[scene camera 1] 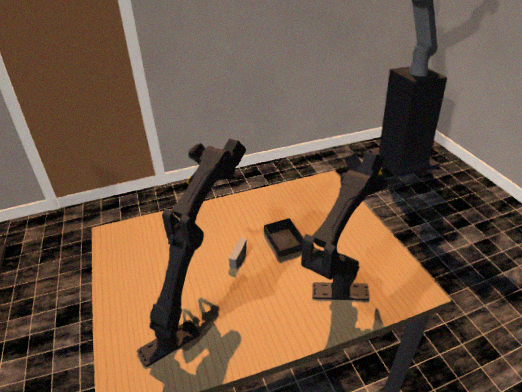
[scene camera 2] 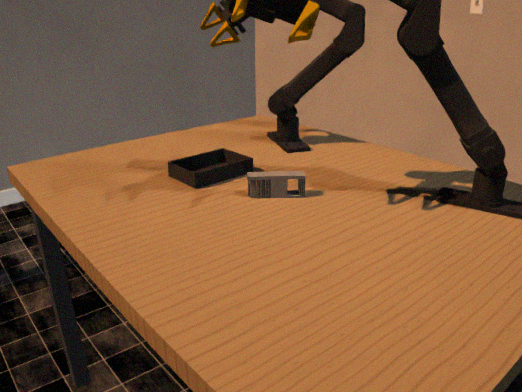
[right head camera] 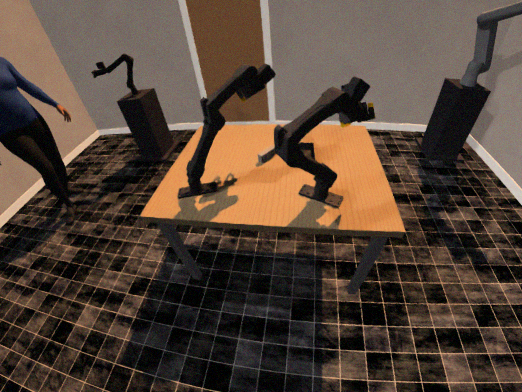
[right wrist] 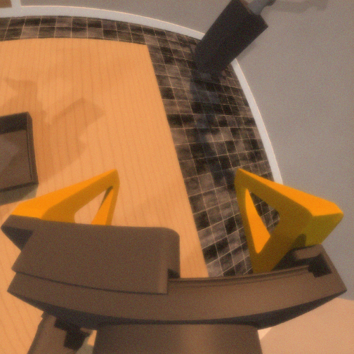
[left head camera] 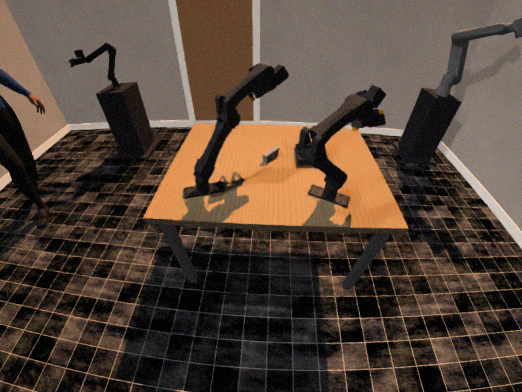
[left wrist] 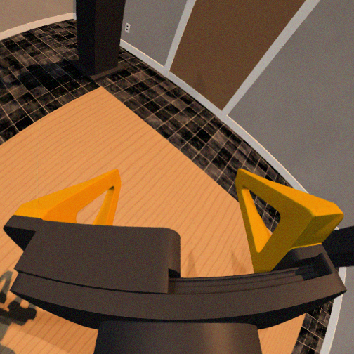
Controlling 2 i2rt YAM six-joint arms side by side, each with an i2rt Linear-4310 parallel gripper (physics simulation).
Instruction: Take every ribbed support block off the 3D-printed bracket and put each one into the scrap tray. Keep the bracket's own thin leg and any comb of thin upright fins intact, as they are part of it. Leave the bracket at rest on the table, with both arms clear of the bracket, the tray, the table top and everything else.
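Places are measured from the left arm's base along level axes (x up, y right, z ahead), in millimetres.
Where they show: left gripper, fingertip midpoint: (scene camera 1: 195, 173) (scene camera 2: 260, 29) (right head camera: 247, 91) (left head camera: 255, 91); right gripper, fingertip midpoint: (scene camera 2: 205, 36) (right head camera: 361, 119) (left head camera: 369, 124); left arm's base at its link origin: (scene camera 1: 168, 343) (scene camera 2: 484, 205) (right head camera: 197, 190) (left head camera: 203, 190); right arm's base at its link origin: (scene camera 1: 340, 292) (scene camera 2: 287, 142) (right head camera: 320, 196) (left head camera: 328, 196).
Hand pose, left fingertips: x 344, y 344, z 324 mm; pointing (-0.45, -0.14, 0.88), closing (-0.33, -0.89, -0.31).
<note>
Things, the pixels of their top centre, and the offset from my left fingertips. Level surfaces: height alone.
- grey bracket at its top centre: (scene camera 2: 275, 173) (scene camera 1: 237, 248) (right head camera: 267, 150) (left head camera: 271, 150) dy +56, dx -295, dz -145 mm
- black scrap tray at its top centre: (scene camera 2: 210, 160) (scene camera 1: 284, 233) (right head camera: 303, 150) (left head camera: 306, 151) dy +258, dx -309, dz -183 mm
- wooden table at its surface level: dx -344 mm
The grey bracket (left head camera: 270, 155) (scene camera 1: 238, 252) (scene camera 2: 280, 185) stands upright on the table. In scene camera 2 it has a flat top, fine vertical ribs at its left end, a smooth middle panel, and a rectangular opening with a narrow ribbed part at its right. I cannot tell support from fins at this size. The black scrap tray (scene camera 1: 272, 245) (scene camera 2: 225, 172) (right wrist: 32, 150) lies beside it; no block can be made out inside. My left gripper (scene camera 2: 264, 29) (left wrist: 177, 175) is open and empty, high above the table. My right gripper (scene camera 2: 207, 35) (right wrist: 176, 175) is open and empty, high near the table's right side.
The wooden table (left head camera: 280, 210) (scene camera 2: 300, 300) carries both arm bases. The right arm partly hides the tray in the head views. Pedestals with other arms stand beyond the table at left (left head camera: 125, 120) and right (left head camera: 429, 127). A person stands at the far left of the head views.
</note>
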